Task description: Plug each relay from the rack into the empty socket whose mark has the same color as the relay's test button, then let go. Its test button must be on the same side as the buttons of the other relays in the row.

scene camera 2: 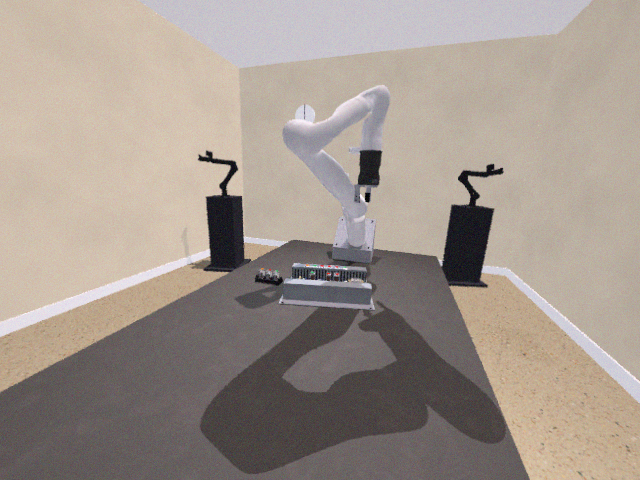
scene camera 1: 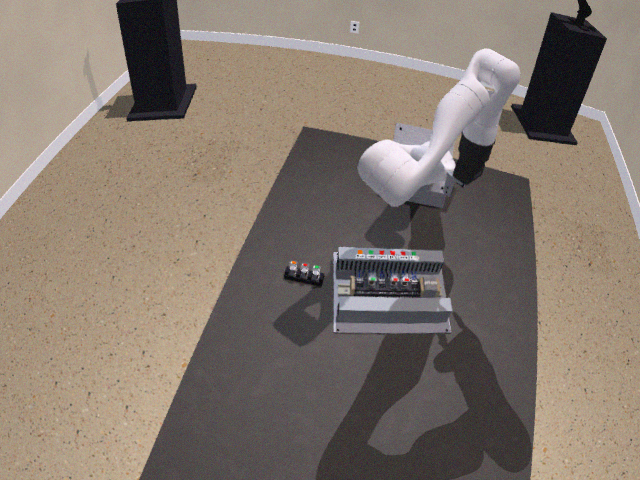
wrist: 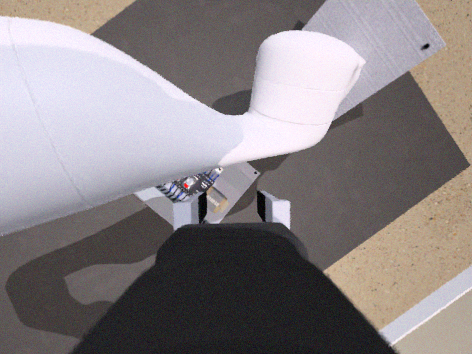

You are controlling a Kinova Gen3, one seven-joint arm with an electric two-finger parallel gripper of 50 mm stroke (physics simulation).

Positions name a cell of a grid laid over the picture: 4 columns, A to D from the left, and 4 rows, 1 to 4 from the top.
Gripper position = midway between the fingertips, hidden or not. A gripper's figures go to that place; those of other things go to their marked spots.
The gripper (scene camera 1: C2): 116 cm from the lens. A grey panel (scene camera 1: C3) is 134 cm from the lens.
